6 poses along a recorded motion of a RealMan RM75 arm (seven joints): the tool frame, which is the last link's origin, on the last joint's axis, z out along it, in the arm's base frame.
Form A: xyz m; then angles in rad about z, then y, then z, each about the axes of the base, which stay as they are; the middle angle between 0 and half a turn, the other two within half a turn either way.
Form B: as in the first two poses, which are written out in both.
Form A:
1: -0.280 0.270 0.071 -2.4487 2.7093 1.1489
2: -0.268 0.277 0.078 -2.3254 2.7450 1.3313
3: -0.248 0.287 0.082 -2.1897 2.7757 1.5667
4: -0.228 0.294 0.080 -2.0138 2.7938 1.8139
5: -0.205 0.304 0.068 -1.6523 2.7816 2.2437
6: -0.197 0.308 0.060 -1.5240 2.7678 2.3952
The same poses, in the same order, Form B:
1:
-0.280 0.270 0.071
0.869 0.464 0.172
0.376 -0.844 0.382
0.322 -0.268 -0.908

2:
-0.268 0.277 0.078
0.858 0.506 0.092
0.441 -0.815 0.375
0.265 -0.281 -0.922

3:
-0.248 0.287 0.082
0.817 0.577 0.001
0.538 -0.763 0.358
0.208 -0.291 -0.934

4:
-0.228 0.294 0.080
0.780 0.621 -0.082
0.609 -0.721 0.331
0.146 -0.308 -0.940

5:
-0.205 0.304 0.068
0.732 0.645 -0.220
0.681 -0.679 0.275
0.029 -0.351 -0.936

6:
-0.197 0.308 0.060
0.710 0.651 -0.268
0.704 -0.666 0.248
-0.017 -0.365 -0.931

